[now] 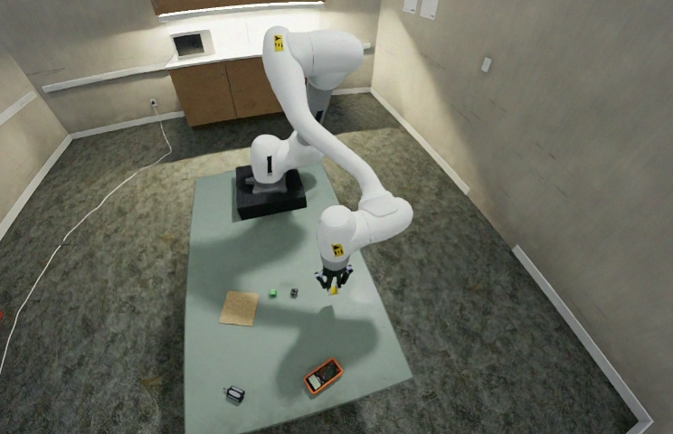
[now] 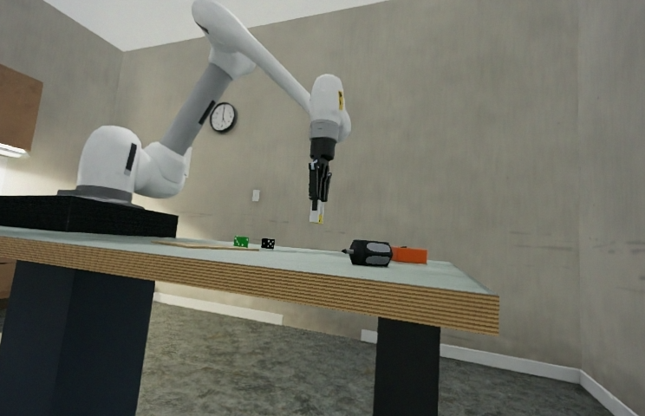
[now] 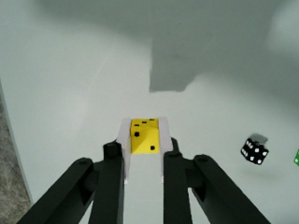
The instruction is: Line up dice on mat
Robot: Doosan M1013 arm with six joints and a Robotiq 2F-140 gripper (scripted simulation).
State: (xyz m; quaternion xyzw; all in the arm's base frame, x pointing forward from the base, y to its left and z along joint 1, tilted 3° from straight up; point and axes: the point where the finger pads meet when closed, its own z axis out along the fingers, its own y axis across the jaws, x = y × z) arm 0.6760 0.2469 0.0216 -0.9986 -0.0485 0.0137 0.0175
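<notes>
Now: hand 1 cm past the tan mat, 39 cm to the left of it and 12 cm above it. The rest, counted from my hand: black die: 5 cm behind, 15 cm to the right, 10 cm below; then yellow die: 2 cm below; then green die: 6 cm behind, 24 cm to the right, 10 cm below.
</notes>
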